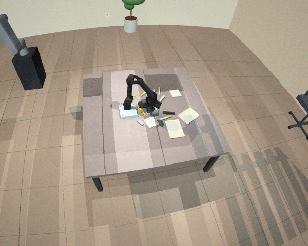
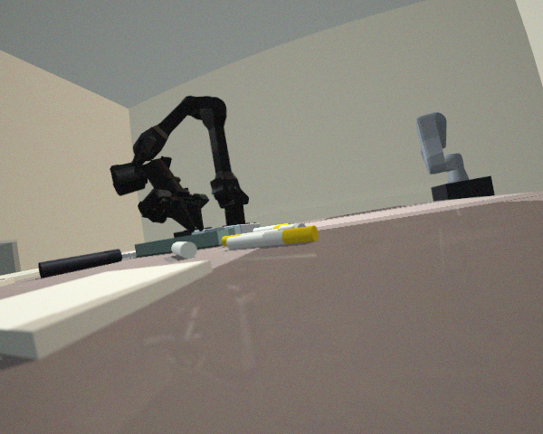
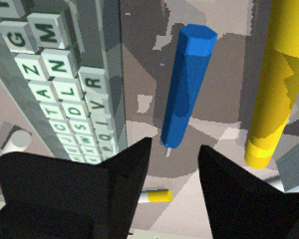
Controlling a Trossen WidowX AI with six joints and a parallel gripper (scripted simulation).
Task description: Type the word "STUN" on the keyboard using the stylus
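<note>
Right now my gripper tip is 2 cm to the right of the stylus and 3 cm above it. Round my gripper tip: grey block 5 cm ahead, 16 cm to the left, 3 cm below; white cylinder 18 cm ahead, 11 cm to the left, 2 cm below; yellow marker 5 cm behind, 3 cm to the right, 2 cm below.
</note>
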